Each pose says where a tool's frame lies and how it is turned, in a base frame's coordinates. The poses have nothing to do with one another.
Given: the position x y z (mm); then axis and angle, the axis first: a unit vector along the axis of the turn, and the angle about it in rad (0 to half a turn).
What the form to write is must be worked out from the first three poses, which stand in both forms.
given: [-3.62, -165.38, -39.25, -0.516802, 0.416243, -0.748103, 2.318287]
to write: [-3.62, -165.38, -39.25, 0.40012, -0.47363, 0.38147, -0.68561]
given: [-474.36, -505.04, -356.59, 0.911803, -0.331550, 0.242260, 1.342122]
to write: [-474.36, -505.04, -356.59, 0.78316, 0.56697, -0.20616, 0.15064]
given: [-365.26, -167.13, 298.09, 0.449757, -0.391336, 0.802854, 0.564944]
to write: [-365.26, -167.13, 298.09, 0.96037, 0.12536, -0.10908, 0.22378]
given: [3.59, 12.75, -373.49, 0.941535, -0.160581, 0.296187, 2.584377]
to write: [3.59, 12.75, -373.49, 0.27502, 0.90523, -0.15439, 0.28477]
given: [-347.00, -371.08, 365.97, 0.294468, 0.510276, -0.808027, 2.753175]
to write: [-347.00, -371.08, 365.97, 0.19299, 0.28893, 0.50068, -0.79284]
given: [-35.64, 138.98, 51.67, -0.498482, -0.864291, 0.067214, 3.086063]
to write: [-35.64, 138.98, 51.67, 0.02776, -0.49829, -0.86396, 0.06719]
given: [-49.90, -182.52, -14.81, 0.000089, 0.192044, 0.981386, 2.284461]
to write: [-49.90, -182.52, -14.81, 0.41557, 0.00008, 0.17468, 0.89263]
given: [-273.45, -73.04, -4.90, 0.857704, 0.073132, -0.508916, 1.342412]
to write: [-273.45, -73.04, -4.90, 0.78307, 0.53343, 0.04548, -0.31651]
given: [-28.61, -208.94, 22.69, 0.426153, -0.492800, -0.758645, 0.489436]
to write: [-28.61, -208.94, 22.69, 0.97021, 0.10325, -0.11940, -0.18381]
